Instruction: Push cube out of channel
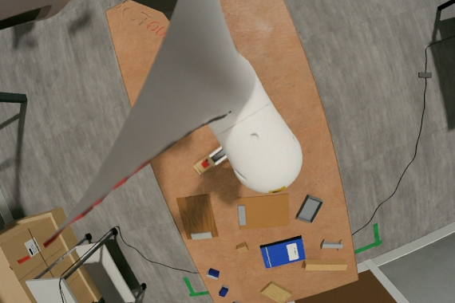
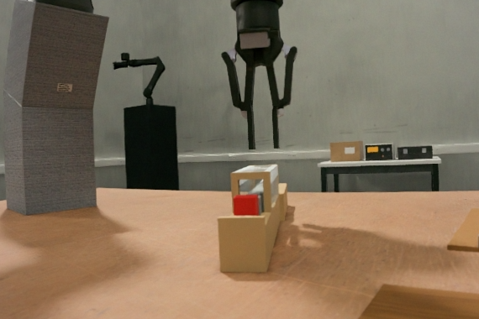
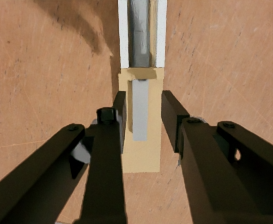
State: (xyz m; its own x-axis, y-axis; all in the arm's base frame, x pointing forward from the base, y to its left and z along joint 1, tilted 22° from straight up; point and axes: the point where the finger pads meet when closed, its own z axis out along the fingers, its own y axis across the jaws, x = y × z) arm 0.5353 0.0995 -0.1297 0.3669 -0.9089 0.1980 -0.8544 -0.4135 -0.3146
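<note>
My hand is 90 mm short of the red cube, 200 mm to the left of it and 90 mm above it. From my hand the other things lie so: thin grey stick 100 mm below; grey bar 60 mm ahead, 130 mm to the right, 100 mm below; channel 40 mm ahead, 100 mm to the right, 100 mm below.
</note>
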